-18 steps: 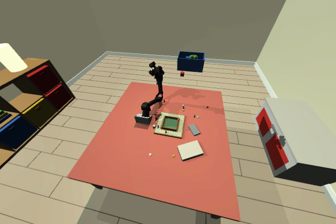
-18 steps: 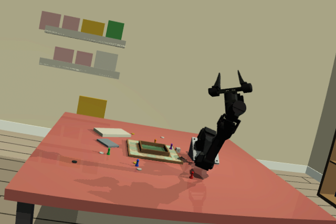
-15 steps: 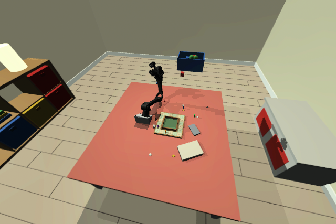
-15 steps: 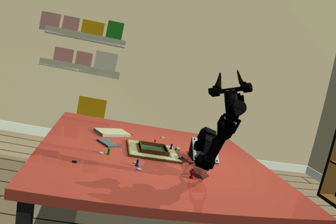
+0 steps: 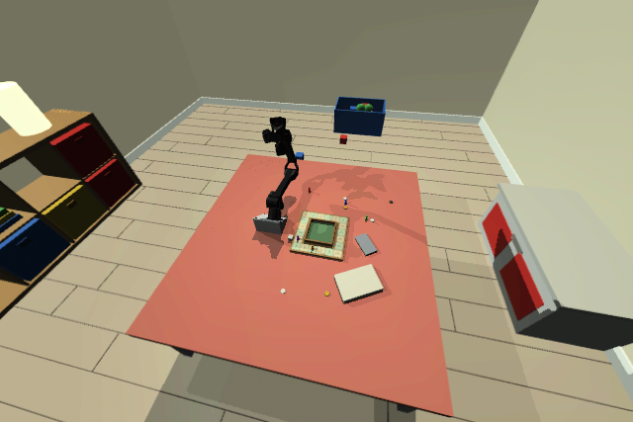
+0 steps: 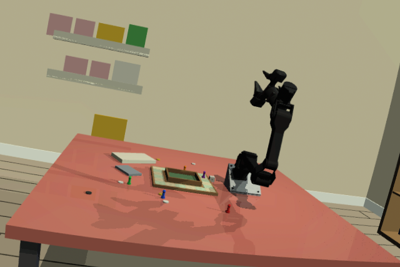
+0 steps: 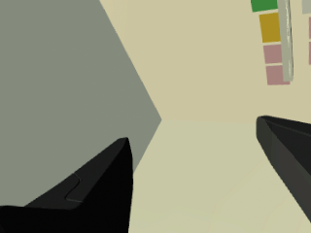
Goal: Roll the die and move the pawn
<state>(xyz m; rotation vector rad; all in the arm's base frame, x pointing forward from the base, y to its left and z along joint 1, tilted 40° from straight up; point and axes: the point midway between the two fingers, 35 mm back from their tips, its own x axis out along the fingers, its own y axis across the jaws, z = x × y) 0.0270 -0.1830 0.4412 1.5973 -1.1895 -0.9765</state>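
My gripper tip is now 50 mm short of the grey die, 190 mm to the left of it and 530 mm above it. The rest, counted from my gripper tip: purple pawn: 90 mm ahead, 200 mm to the right, 520 mm below; green tray: 210 mm ahead, 140 mm to the right, 540 mm below; red pawn: 90 mm ahead, 200 mm to the left, 530 mm below.
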